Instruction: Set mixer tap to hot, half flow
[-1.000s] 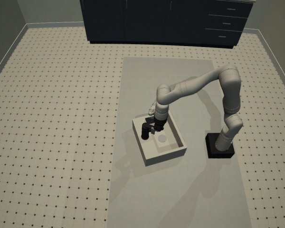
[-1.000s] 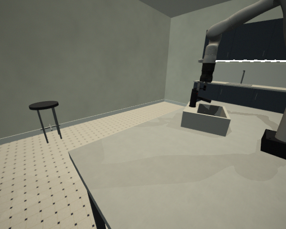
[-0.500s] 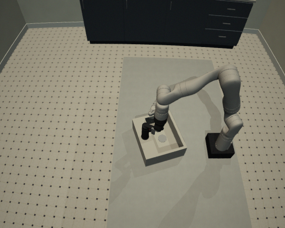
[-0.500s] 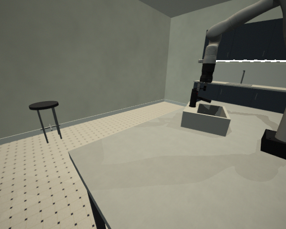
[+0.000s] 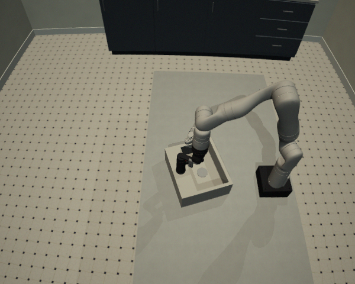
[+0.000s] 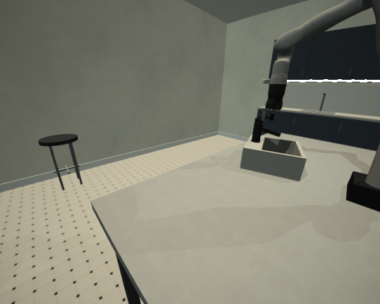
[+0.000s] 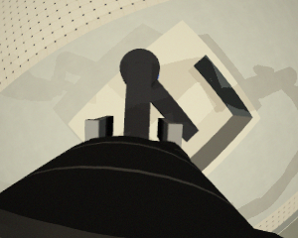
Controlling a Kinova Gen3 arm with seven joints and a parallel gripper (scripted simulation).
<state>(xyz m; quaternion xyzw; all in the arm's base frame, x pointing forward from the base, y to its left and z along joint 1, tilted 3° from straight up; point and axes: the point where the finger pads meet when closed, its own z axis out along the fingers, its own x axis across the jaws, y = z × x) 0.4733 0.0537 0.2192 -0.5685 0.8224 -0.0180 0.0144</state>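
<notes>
Right now the lever is 20 mm ahead of my hand and 10 mm to the right of it. The rest, counted from my hand: sink basin: 50 mm behind, 80 mm to the right, 240 mm below.
</notes>
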